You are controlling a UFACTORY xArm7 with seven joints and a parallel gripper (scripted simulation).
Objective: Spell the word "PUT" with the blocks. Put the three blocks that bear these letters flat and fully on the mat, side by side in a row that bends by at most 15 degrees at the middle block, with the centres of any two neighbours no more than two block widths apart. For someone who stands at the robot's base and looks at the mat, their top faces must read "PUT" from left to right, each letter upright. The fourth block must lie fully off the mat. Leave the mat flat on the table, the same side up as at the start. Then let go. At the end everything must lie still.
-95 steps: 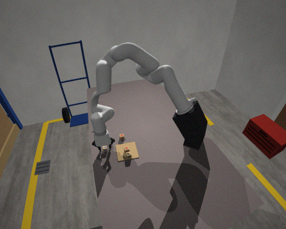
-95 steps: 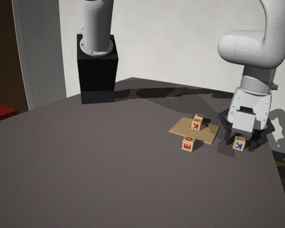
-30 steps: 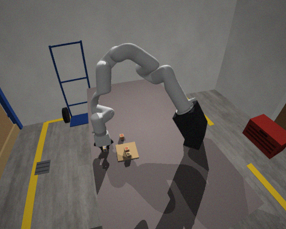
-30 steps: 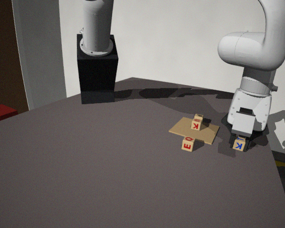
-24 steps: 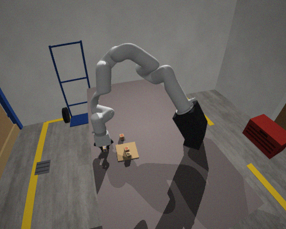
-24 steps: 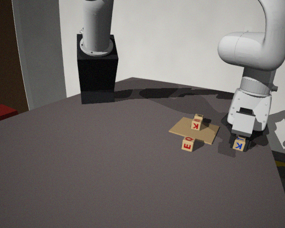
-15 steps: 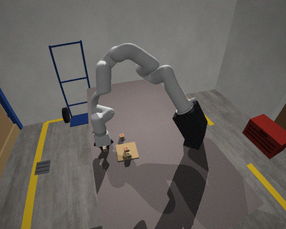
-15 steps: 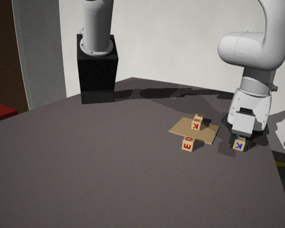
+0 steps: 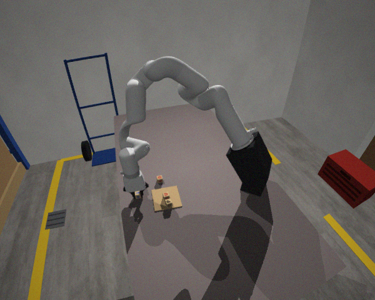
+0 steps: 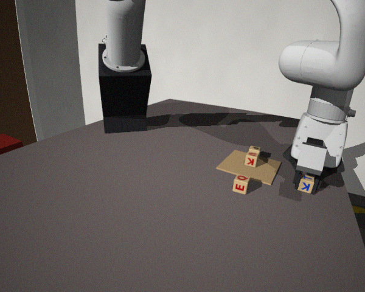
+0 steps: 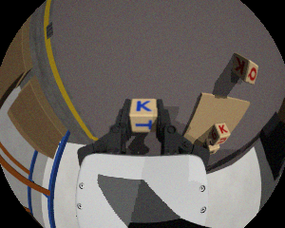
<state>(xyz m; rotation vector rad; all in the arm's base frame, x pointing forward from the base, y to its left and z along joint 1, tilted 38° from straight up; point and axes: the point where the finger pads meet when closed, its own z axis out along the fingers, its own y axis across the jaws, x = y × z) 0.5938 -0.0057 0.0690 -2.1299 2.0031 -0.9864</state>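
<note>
Now: hand 140 mm past the tan mat, 50 mm to the right of it and 20 mm above it.
</note>
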